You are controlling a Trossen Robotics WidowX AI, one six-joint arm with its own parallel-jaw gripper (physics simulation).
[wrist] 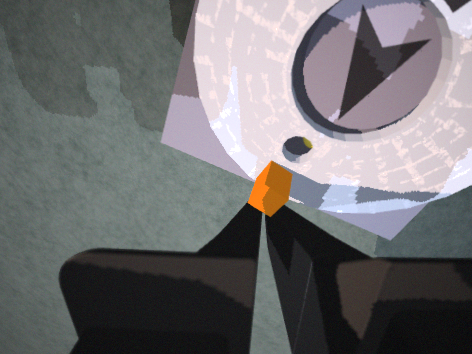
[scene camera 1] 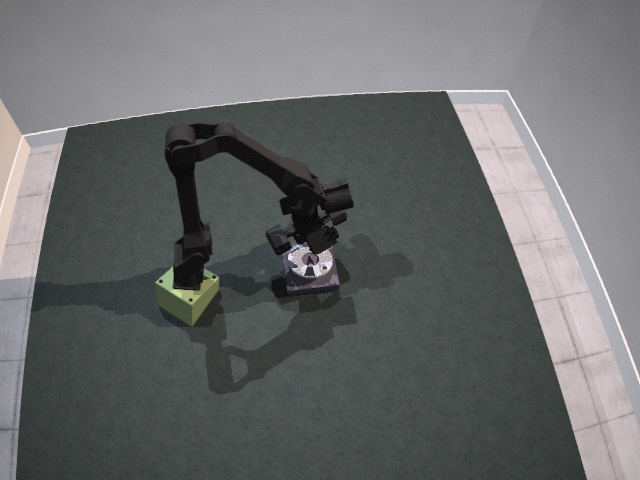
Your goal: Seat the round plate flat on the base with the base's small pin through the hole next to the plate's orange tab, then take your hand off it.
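Places are measured from the arm's base along level axes (x ahead, y left, z up), in millimetres.
Where they show: gripper, fingertip midpoint: [wrist: 261, 208]; arm's base, link origin: [scene camera 1: 187, 279].
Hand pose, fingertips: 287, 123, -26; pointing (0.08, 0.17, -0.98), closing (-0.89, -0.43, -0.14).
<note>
Things, the pixels of their top centre, and the offset from my fingertips, as dx, dy, dz. "pt": a spot on its surface instead. Level surfaces: height alone.
- pale round plate, top centre: [wrist: 373, 81] [scene camera 1: 310, 256] +2, -63, +20
- square mauve base, top centre: [wrist: 372, 64] [scene camera 1: 309, 261] +1, -68, +7
- orange tab, top centre: [wrist: 270, 201] +5, -17, +20
- small hole, surface spot: [wrist: 295, 146] pt +1, -30, -10
- dark green mat, surface height: dz -34
The pale round plate [scene camera 1: 297, 265] [wrist: 250, 110] is over the square mauve base [scene camera 1: 312, 284] [wrist: 187, 125]. The base's round centre, with a dark arrow shape, shows through the plate's large middle hole. Beside the orange tab [wrist: 278, 187], the small hole [wrist: 295, 146] is mostly dark, with a yellow bit at its right edge. I cannot tell whether that is the pin's top, or whether the plate lies fully flat. My gripper [wrist: 261, 208] is shut on the orange tab at the plate's rim. In the scene view its fingertips are hidden behind the hand.
The arm stands on a yellow-green block [scene camera 1: 178, 303] left of the base. The arm [scene camera 1: 258, 155] reaches over from that block, and its hand hangs above the back of the plate. A dark green mat [scene camera 1: 413, 361] lies under everything, with pale tiles [scene camera 1: 522, 222] along its right side.
</note>
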